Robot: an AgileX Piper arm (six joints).
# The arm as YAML. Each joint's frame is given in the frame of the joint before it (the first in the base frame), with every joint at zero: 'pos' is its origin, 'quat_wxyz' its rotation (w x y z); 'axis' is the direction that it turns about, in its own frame. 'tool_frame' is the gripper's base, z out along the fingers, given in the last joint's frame.
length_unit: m
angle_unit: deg
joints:
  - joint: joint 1
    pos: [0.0, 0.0, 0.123]
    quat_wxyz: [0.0, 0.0, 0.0, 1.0]
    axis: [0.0, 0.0, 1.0]
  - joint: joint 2
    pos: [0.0, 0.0, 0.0]
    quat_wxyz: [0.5, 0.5, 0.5, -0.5]
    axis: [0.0, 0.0, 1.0]
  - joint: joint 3
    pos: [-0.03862, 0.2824, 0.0]
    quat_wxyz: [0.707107, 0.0, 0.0, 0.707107]
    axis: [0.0, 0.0, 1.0]
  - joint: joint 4
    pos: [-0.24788, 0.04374, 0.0]
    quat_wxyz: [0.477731, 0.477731, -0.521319, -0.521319]
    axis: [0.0, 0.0, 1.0]
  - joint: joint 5
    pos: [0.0, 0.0, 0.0]
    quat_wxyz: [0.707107, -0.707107, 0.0, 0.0]
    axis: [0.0, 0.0, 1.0]
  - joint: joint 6
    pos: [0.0, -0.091, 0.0]
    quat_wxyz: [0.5, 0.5, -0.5, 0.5]
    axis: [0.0, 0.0, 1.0]
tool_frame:
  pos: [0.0, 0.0, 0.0]
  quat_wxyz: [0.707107, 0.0, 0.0, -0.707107]
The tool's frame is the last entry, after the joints.
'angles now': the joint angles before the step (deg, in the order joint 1, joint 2, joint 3, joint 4, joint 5, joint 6). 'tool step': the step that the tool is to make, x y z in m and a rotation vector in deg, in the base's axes. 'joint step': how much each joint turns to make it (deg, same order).
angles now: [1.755, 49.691, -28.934, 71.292, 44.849, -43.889]
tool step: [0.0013, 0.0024, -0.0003, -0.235, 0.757, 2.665]
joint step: [-0.029, 1.249, -0.640, -0.303, 2.445, -0.931]
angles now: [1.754, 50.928, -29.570, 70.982, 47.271, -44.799]
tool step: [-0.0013, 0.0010, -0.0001, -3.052, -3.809, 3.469]
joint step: [-0.009, 0.027, -0.016, -0.105, 1.094, -5.828]
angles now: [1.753, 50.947, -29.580, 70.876, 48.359, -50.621]
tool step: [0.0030, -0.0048, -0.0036, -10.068, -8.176, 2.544]
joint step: [0.020, -0.001, -0.057, -3.927, -3.261, -9.754]
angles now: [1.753, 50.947, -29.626, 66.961, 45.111, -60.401]
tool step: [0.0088, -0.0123, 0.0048, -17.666, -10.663, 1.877]
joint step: [-0.015, 0.013, -2.625, -12.121, -6.123, -7.735]
